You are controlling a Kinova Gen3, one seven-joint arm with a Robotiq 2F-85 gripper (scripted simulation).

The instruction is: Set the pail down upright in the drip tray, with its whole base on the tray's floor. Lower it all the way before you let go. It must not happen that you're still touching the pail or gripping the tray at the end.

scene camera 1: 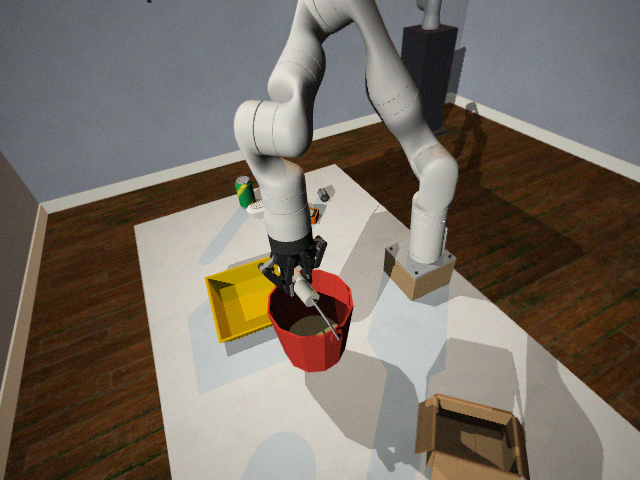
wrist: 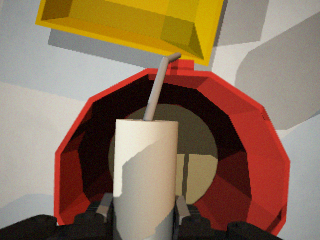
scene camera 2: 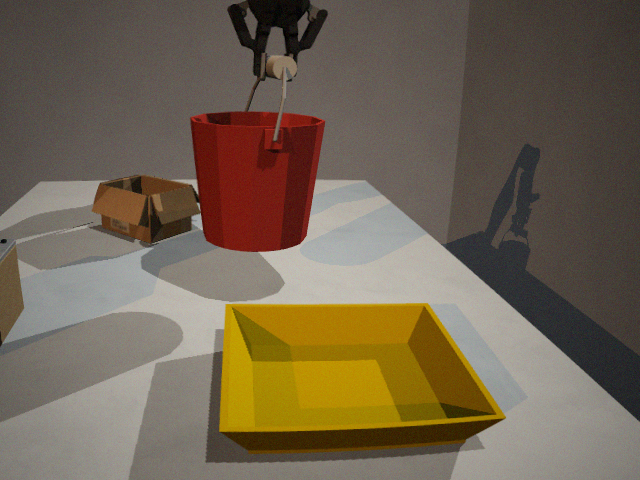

Labels:
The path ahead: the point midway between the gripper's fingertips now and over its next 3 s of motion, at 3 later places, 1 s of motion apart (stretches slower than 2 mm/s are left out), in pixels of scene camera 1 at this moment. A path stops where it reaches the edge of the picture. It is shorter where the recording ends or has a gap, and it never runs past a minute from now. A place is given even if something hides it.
My gripper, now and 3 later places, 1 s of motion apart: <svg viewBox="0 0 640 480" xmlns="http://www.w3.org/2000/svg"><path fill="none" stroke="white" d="M298 289L287 279L269 263L249 246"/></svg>

